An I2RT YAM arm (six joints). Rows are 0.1 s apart.
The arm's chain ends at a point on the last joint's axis. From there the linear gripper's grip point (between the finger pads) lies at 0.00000 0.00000 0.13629 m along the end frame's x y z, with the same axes.
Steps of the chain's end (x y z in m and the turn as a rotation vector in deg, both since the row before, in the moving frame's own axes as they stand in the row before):
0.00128, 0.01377, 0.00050, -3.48, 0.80, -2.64
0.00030, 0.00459, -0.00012, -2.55, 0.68, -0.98
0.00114, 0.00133, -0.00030, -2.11, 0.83, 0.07
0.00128, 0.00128, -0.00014, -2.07, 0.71, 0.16
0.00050, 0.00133, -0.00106, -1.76, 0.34, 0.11
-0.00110, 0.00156, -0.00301, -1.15, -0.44, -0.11
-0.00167, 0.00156, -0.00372, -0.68, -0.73, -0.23
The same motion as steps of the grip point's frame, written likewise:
0.00337, 0.02200, 0.00024, -3.48, 0.80, -2.64
0.00197, 0.01064, -0.00026, -2.55, 0.68, -0.98
0.00311, 0.00635, -0.00041, -2.11, 0.83, 0.07
0.00296, 0.00621, -0.00024, -2.07, 0.71, 0.16
0.00130, 0.00552, -0.00113, -1.76, 0.34, 0.11
-0.00214, 0.00430, -0.00304, -1.15, -0.44, -0.11
-0.00340, 0.00318, -0.00374, -0.68, -0.73, -0.23

